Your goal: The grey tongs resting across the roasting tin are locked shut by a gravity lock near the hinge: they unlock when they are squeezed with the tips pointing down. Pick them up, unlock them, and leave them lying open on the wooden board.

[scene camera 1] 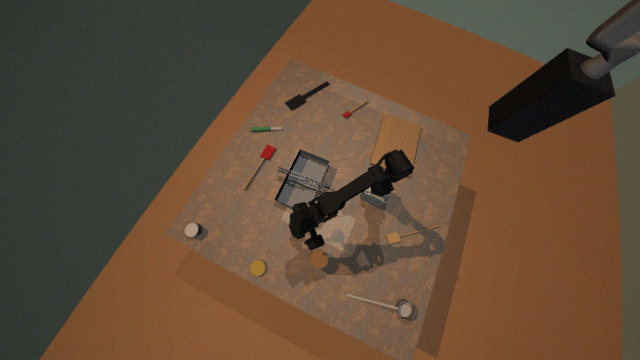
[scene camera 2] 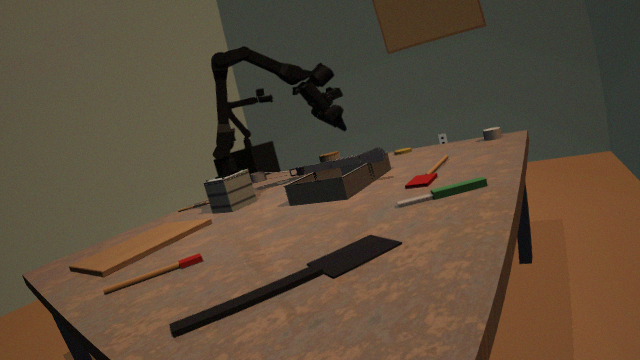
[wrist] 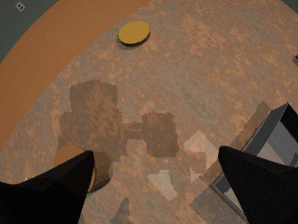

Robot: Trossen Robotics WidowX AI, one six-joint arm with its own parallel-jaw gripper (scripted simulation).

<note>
My gripper (scene camera 2: pixel 340 128) is open and holds nothing. I also see a black spatula (scene camera 2: pixel 362 251), a green marker (scene camera 2: pixel 479 182) and a small red spatula (scene camera 2: pixel 192 260).
My gripper also shows in the wrist view (wrist: pixel 159 156). The wrist view does not show the black spatula: it is out of frame. The wrist view does not show the green marker: it is out of frame.
</note>
